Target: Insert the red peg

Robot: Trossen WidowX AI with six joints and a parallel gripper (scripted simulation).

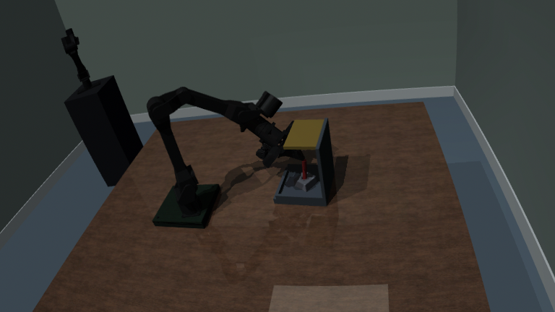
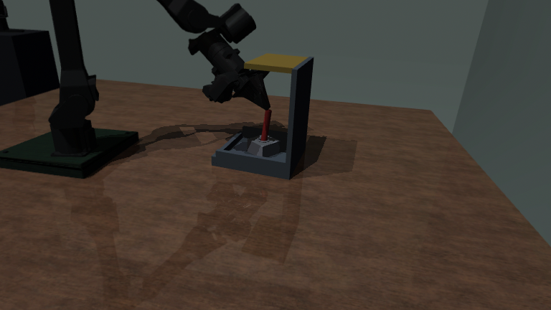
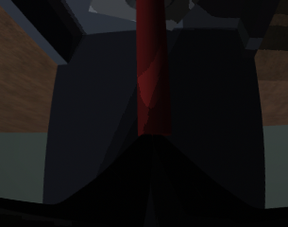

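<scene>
The back wall is 70 mm ahead of my gripper tip and 30 mm to the right of it. From my gripper tip the other things lie so: yellow roof: 100 mm above, 20 mm to the right, 20 mm ahead; red peg: 40 mm below.
</scene>
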